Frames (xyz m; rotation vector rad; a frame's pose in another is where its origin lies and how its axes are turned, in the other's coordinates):
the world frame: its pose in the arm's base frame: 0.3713 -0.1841 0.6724 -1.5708 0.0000 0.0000
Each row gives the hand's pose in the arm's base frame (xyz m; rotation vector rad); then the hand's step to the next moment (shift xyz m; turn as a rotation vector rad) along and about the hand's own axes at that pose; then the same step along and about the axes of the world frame.
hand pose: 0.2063 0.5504 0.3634 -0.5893 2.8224 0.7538
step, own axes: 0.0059 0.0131 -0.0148 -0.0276 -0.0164 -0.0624
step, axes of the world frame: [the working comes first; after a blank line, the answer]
step, axes of the arm's base frame: -0.0116 0.0009 0.0171 0.0286 -0.0356 0.0533

-0.0116 -0.0171 0.0009 0.0286 -0.0533 -0.0356
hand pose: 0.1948 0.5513 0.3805 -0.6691 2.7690 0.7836
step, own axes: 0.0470 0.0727 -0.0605 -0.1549 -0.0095 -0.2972
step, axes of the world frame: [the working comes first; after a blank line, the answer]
step, axes of the arm's base frame: -0.0789 0.0053 0.0700 0.1245 -0.1086 0.2917

-0.0789 -0.0700 0.0053 0.1245 -0.2917 -0.1087
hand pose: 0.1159 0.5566 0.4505 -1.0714 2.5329 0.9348
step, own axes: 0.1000 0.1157 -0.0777 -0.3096 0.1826 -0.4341
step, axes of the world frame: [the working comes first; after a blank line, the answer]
step, axes of the arm's base frame: -0.1502 -0.0446 0.0698 0.1011 -0.0085 0.5544

-0.1502 -0.0698 -0.0446 0.1011 -0.5544 -0.0085
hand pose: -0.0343 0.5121 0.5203 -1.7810 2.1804 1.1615
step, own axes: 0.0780 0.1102 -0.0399 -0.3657 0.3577 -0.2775
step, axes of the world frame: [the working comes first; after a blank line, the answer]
step, axes of the arm's base frame: -0.1055 -0.0833 0.0419 -0.0930 0.1352 0.5584

-0.1055 -0.0419 -0.0833 -0.0930 -0.5584 0.1352
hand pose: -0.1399 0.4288 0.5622 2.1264 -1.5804 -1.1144
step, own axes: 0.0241 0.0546 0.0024 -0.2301 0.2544 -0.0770
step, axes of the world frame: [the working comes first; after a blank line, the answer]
step, axes of the arm's base frame: -0.0371 -0.0414 0.0219 -0.1481 0.0960 0.3040

-0.0371 -0.0219 -0.0414 -0.1481 -0.3040 0.0960
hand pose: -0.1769 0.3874 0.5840 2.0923 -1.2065 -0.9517
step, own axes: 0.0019 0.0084 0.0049 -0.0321 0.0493 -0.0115
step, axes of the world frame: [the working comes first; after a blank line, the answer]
step, axes of the arm's base frame: -0.0074 -0.0060 0.0026 -0.0270 0.0072 0.0530

-0.0074 -0.0026 -0.0060 -0.0270 -0.0530 0.0072
